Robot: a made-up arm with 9 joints. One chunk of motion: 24 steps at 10 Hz.
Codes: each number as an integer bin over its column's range. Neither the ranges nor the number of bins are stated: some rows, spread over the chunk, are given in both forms.
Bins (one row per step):
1: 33 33 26 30 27 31
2: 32 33 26 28 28 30
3: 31 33 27 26 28 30
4: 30 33 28 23 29 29
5: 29 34 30 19 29 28
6: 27 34 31 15 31 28
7: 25 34 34 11 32 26
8: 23 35 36 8 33 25
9: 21 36 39 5 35 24
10: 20 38 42 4 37 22
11: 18 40 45 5 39 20
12: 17 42 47 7 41 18
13: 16 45 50 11 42 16
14: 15 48 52 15 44 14
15: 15 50 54 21 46 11
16: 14 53 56 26 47 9
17: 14 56 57 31 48 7
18: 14 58 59 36 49 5
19: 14 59 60 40 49 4
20: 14 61 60 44 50 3
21: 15 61 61 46 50 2
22: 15 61 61 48 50 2
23: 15 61 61 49 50 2
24: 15 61 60 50 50 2
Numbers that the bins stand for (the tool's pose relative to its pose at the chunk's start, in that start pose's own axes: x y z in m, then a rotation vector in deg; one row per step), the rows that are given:
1: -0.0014 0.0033 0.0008 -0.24 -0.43 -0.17
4: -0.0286 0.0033 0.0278 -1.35 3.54 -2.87
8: -0.0919 0.0211 0.1357 -3.73 11.48 -8.27
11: -0.1371 0.0656 0.2571 -4.21 23.38 -15.02
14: -0.1643 0.1367 0.3516 -2.62 33.30 -23.11
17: -0.1733 0.2078 0.4190 -0.08 41.24 -32.56
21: -0.1643 0.2522 0.4730 2.30 45.21 -39.30
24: -0.1643 0.2522 0.4595 2.94 45.21 -39.30
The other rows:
2: -0.0105 0.0033 0.0008 -0.56 1.56 -1.52
3: -0.0195 0.0033 0.0143 -0.87 1.56 -1.52
5: -0.0376 0.0122 0.0548 -1.98 3.54 -4.22
6: -0.0557 0.0122 0.0683 -2.62 7.51 -4.22
7: -0.0738 0.0122 0.1087 -3.25 9.49 -6.92
9: -0.1100 0.0300 0.1762 -4.21 15.44 -9.62
10: -0.1190 0.0478 0.2167 -4.37 19.41 -12.32
12: -0.1462 0.0833 0.2841 -3.89 27.35 -17.71
13: -0.1552 0.1100 0.3246 -3.25 29.33 -20.41
15: -0.1643 0.1544 0.3786 -1.67 37.27 -27.16
16: -0.1733 0.1811 0.4056 -0.87 39.25 -29.86
18: -0.1733 0.2256 0.4460 0.71 43.22 -35.25
19: -0.1733 0.2344 0.4595 1.35 43.22 -36.60
20: -0.1733 0.2522 0.4595 1.98 45.21 -37.95
22: -0.1643 0.2522 0.4730 2.62 45.21 -39.30
23: -0.1643 0.2522 0.4730 2.78 45.21 -39.30

